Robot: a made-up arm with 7 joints.
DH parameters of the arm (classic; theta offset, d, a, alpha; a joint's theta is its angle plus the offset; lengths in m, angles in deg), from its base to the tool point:
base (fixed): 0 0.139 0 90
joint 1: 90 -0.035 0.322 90
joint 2: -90 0.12 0.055 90
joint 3: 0 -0.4 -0.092 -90
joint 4: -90 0.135 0.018 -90
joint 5: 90 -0.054 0.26 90
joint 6: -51.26 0 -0.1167 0
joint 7: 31.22 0 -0.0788 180
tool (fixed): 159.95 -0.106 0 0
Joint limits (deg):
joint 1: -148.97..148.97
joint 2: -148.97..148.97
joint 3: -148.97..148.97
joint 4: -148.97..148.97
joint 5: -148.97..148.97
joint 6: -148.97..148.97
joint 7: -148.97..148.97
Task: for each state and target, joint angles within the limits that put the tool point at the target. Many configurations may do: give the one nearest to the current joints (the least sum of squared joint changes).
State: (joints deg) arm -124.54 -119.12 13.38 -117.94 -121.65 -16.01 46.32
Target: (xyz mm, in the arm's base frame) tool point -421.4 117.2 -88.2
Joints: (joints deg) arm -146.19 -148.97 -36.04 -113.49 -139.03 -28.70 45.53
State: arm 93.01 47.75 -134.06 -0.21 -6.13 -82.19 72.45
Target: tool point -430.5 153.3 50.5
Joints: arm 116.03 16.27 -141.40 -7.21 -57.38 -92.43 66.49
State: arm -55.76 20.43 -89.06 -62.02 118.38 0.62 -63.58
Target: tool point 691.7 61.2 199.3
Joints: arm -82.95 20.36 -87.90 -75.41 111.70 5.01 -60.19
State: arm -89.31 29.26 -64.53 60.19 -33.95 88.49 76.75
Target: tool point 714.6 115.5 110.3
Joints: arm -91.20 29.73 -52.43 102.07 -58.67 88.98 85.00
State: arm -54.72 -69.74 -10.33 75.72 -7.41 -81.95 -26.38
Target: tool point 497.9 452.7 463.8
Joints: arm -68.44 -58.03 -16.83 82.79 4.21 -76.83 -24.47
